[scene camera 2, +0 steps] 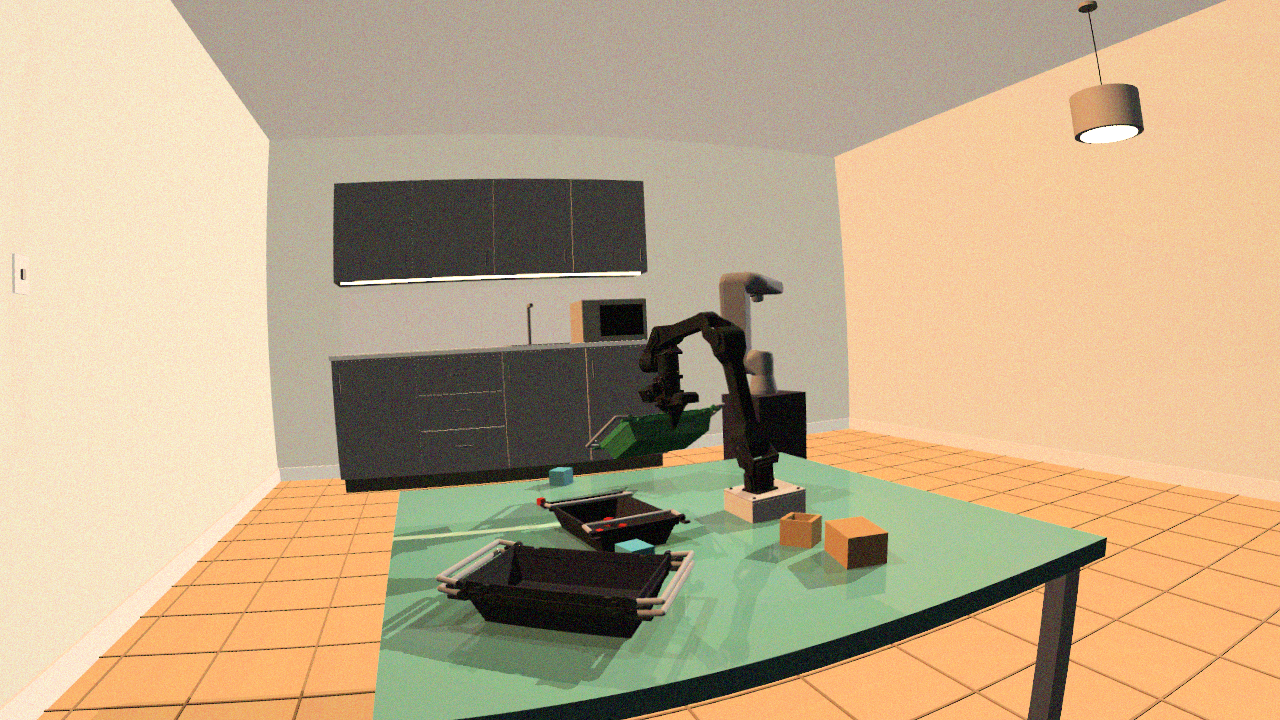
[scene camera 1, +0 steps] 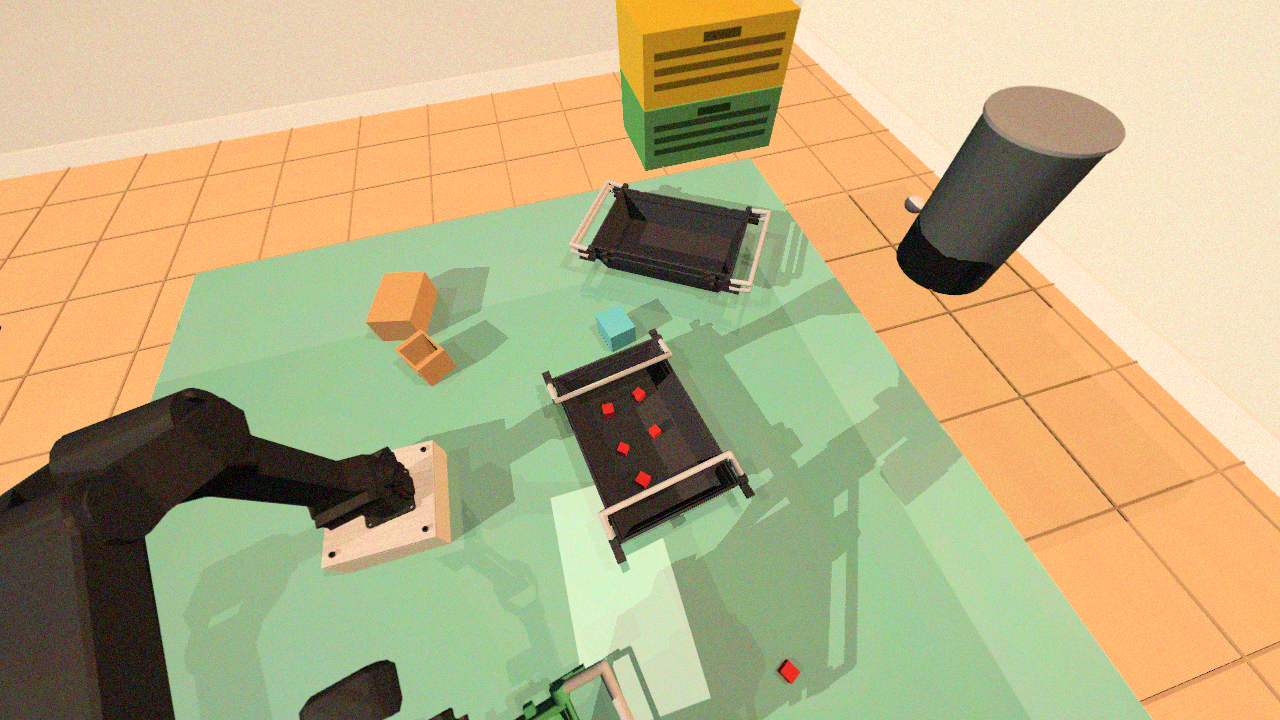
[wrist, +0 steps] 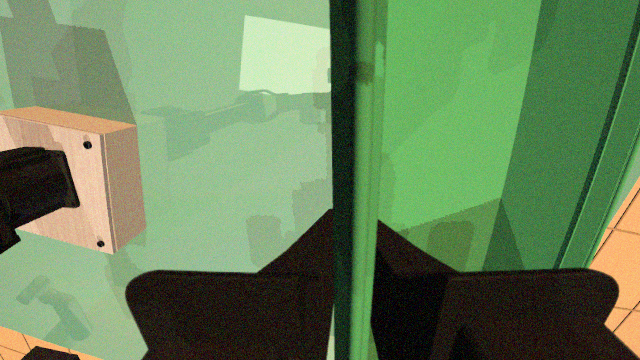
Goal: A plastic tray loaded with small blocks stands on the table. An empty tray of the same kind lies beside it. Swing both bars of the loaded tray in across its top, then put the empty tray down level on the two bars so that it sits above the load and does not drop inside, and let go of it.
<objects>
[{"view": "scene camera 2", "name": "my gripper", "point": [672, 429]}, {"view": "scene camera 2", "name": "green tray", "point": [636, 436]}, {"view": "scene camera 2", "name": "orange box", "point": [855, 542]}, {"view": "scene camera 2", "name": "orange box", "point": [800, 530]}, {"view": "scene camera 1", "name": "orange box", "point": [403, 304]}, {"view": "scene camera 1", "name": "orange box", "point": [428, 359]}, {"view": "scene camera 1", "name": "cyan cube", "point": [614, 325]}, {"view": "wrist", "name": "my gripper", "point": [346, 218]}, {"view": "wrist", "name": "green tray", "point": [492, 142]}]
</objects>
